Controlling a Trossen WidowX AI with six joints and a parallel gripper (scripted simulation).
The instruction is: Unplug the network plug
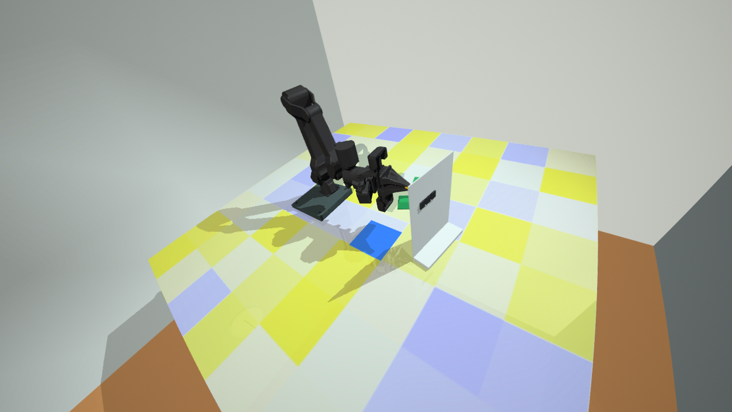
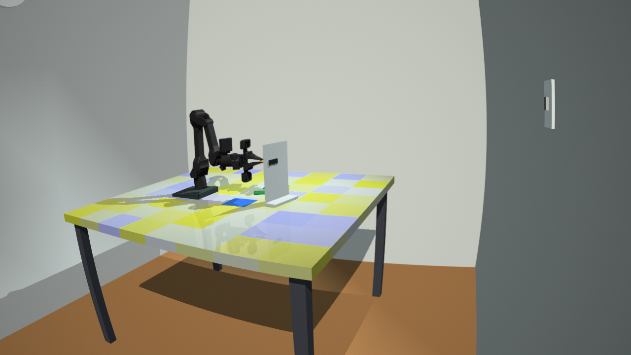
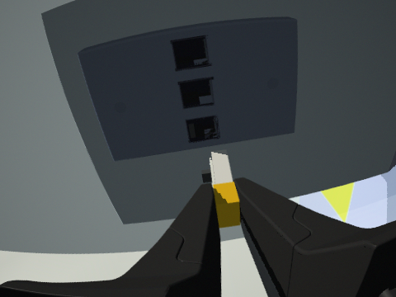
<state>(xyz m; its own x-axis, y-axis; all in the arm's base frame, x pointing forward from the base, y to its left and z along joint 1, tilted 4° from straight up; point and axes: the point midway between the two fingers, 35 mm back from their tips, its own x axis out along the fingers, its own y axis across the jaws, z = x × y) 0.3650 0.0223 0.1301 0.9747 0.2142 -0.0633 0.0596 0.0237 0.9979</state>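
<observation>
Now: the blue square 170 mm below my gripper tip, 90 mm to the right of it and 80 mm behind it. From my gripper tip the other things lie so: upright panel: 70 mm ahead, 60 mm below, 10 mm to the right; then network plug: 10 mm ahead.
</observation>
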